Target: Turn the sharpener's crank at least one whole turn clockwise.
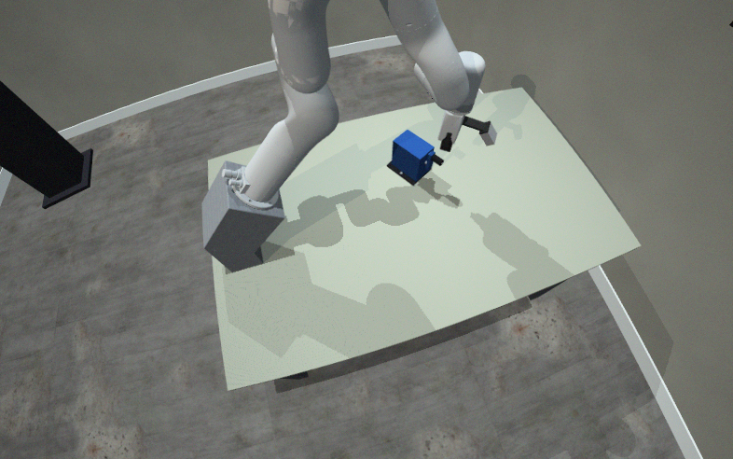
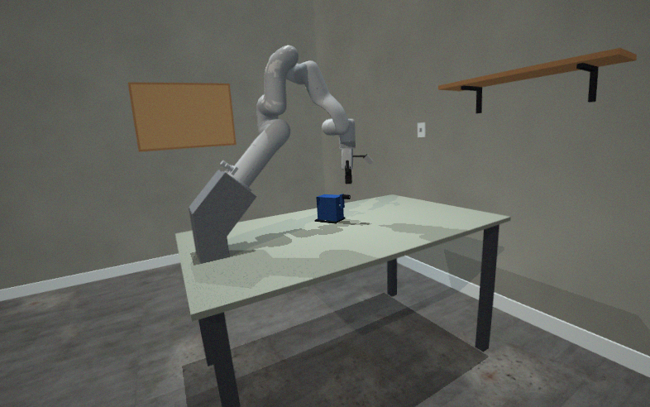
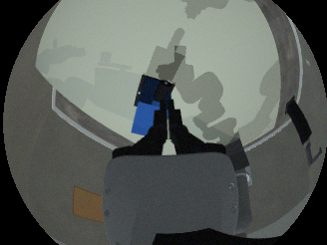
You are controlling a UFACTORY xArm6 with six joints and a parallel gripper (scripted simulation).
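The crank knob lies 9 cm below my hand and 2 cm to the left of it.
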